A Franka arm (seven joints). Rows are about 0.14 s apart.
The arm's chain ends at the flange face. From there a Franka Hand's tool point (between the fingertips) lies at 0.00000 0.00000 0.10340 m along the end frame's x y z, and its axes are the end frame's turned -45 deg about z.
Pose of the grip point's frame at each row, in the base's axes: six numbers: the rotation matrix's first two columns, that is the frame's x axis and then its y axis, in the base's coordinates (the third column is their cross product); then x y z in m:
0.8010, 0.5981, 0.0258, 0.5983, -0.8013, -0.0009, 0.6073, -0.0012, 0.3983
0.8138, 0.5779, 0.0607, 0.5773, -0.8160, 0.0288, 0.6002, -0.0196, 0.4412
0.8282, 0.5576, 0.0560, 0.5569, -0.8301, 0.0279, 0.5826, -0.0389, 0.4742
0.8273, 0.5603, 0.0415, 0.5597, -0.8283, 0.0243, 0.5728, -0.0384, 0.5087
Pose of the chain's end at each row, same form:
0.9895, -0.1437, 0.0176, -0.1433, -0.9895, -0.0189, 0.6052, -0.0029, 0.5017
0.9837, -0.1684, 0.0633, -0.1672, -0.9856, -0.0226, 0.5934, -0.0208, 0.5444
0.9794, -0.1927, 0.0593, -0.1918, -0.9813, -0.0199, 0.5762, -0.0397, 0.5774
0.9808, -0.1895, 0.0465, -0.1892, -0.9819, -0.0122, 0.5678, -0.0387, 0.6120

